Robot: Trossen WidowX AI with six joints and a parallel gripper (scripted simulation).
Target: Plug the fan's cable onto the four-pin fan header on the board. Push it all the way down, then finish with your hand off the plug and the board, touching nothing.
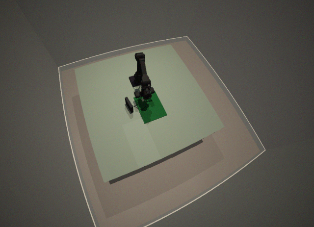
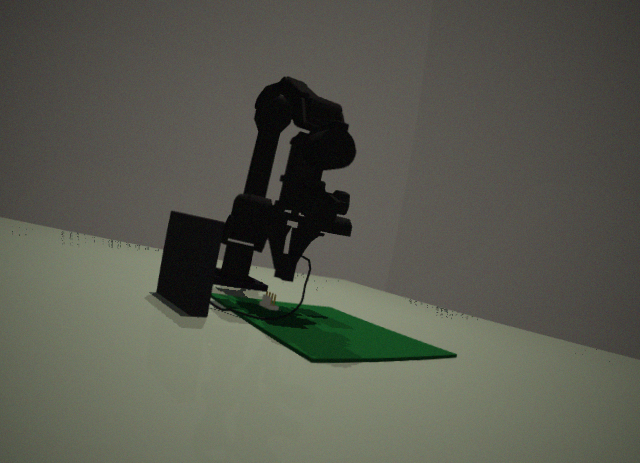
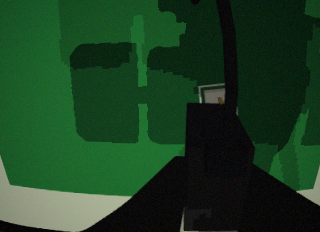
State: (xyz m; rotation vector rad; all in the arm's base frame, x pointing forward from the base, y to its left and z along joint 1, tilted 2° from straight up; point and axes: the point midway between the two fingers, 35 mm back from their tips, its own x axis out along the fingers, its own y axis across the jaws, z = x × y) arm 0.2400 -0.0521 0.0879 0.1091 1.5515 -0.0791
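The fan header lies 10 mm to the right of my gripper tip and 60 mm below it. Round my gripper tip: black plug 10 mm ahead, 10 mm above; green board 90 mm ahead, 20 mm to the left, 80 mm below; black fan 20 mm ahead, 160 mm to the right.
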